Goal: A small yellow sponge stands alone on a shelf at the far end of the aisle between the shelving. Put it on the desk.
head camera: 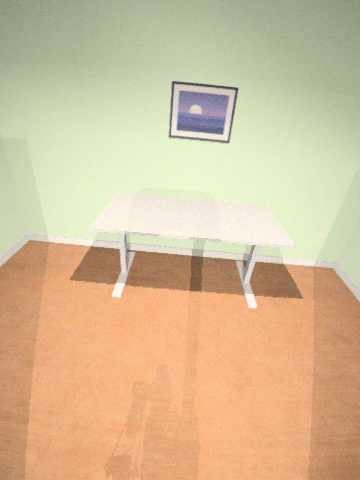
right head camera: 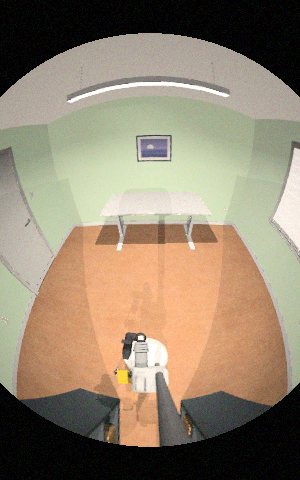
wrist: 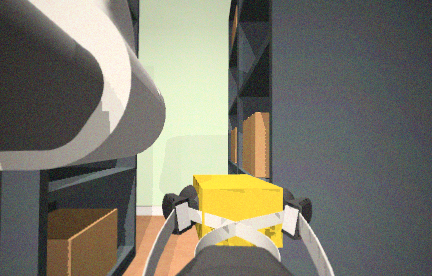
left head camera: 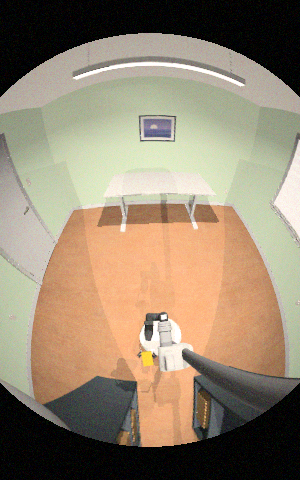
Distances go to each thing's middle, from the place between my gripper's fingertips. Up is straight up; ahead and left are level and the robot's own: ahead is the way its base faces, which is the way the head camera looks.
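With the yellow sponge (wrist: pixel 235 197) as my reference, I find my hand 10 mm to the left of it.
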